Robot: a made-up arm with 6 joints.
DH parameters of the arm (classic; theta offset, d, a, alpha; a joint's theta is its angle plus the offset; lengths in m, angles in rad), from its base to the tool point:
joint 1: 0 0.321 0 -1.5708
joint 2: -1.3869 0 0.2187 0
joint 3: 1.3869 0 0.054 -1.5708
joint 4: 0 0.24 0 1.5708
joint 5: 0 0 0.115 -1.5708
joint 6: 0 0.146 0 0
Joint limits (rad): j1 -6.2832..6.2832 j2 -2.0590..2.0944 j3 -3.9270..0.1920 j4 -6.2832..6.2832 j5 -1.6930..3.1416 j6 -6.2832..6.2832
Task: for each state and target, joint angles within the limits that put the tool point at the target. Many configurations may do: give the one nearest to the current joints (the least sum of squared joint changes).
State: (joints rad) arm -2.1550 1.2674 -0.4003 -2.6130 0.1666 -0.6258
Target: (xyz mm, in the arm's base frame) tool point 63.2 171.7 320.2
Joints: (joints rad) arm -1.7656 1.4685 0.0410 -2.8489 0.1012 -0.6258
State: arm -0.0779 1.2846 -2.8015 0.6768 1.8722 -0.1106
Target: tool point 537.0 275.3 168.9
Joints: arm 0.3666 1.5407 -2.8398 0.7801 1.1835 -0.1106
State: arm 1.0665 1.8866 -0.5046 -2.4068 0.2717 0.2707
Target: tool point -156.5 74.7 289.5
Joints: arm 0.3963 1.7909 -0.2230 -2.2729 -0.4796 0.2707
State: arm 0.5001 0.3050 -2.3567 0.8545 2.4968 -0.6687
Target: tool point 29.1 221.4 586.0
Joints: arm 0.8503 0.0518 -2.2749 0.9226 2.8146 -0.6687
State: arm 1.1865 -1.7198 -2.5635 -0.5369 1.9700 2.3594
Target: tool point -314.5 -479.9 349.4
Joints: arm 0.8627 -1.9295 -2.8070 -0.5164 1.5911 2.3594
